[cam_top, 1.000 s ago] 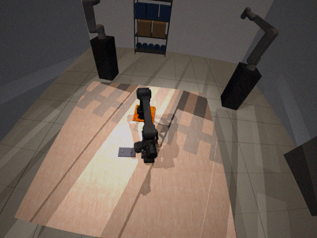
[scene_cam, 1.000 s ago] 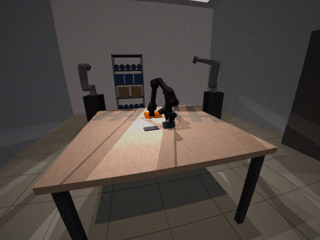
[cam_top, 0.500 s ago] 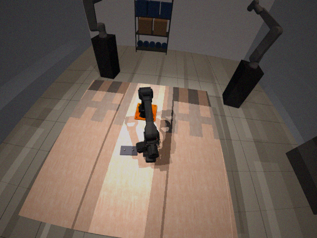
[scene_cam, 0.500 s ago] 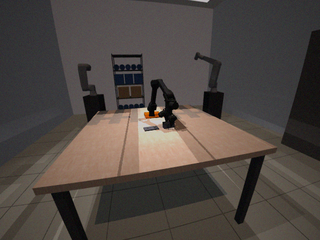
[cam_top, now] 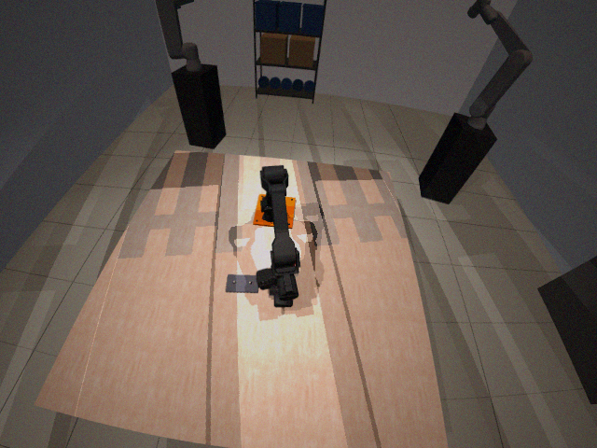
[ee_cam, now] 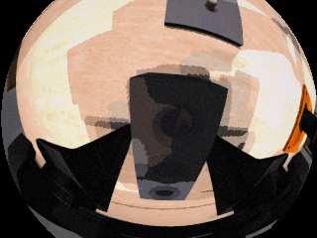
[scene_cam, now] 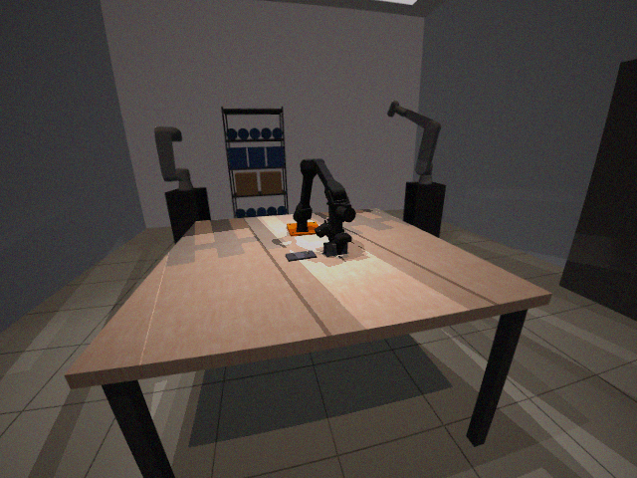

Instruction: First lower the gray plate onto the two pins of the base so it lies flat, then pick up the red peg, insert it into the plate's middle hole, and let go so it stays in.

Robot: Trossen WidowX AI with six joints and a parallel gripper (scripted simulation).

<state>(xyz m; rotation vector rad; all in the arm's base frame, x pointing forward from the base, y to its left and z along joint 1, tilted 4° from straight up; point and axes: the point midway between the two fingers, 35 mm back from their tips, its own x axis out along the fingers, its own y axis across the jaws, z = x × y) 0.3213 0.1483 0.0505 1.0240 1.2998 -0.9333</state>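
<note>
The gray base is 2 cm ahead of my gripper tip and 15 cm to the right of it. Round my gripper tip: red peg: 10 cm behind, 2 cm to the left, 3 cm above; then gray plate: 3 cm above.
</note>
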